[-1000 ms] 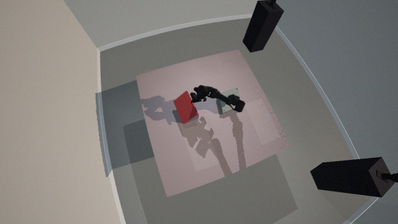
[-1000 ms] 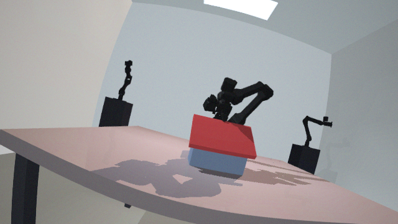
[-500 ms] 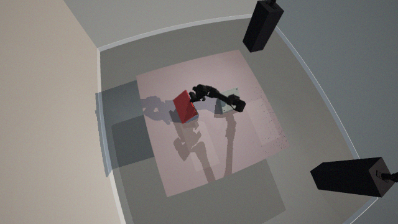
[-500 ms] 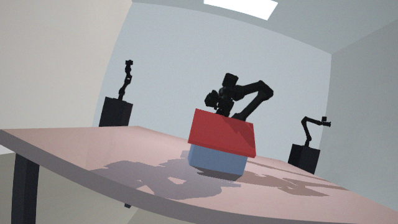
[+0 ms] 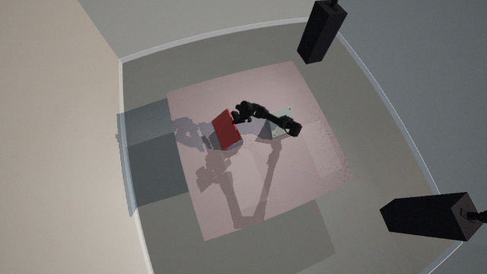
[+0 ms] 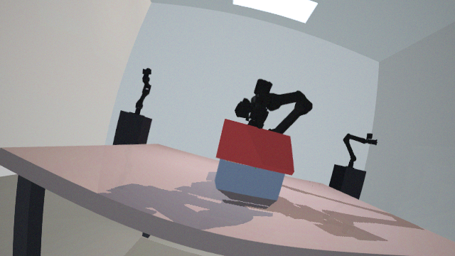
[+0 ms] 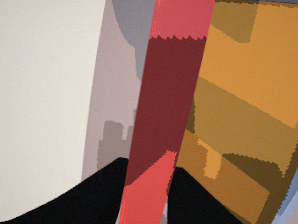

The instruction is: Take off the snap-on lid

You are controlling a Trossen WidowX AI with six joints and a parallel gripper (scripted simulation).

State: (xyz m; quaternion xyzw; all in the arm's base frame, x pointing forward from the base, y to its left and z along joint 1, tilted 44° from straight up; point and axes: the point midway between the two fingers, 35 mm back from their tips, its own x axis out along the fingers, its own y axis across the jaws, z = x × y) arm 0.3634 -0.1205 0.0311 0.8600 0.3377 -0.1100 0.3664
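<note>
Now: the lid 60 mm ahead of my gripper tip and 50 mm below it. Also, from my gripper tip: blue storage box (30 mm ahead, 170 mm below).
</note>
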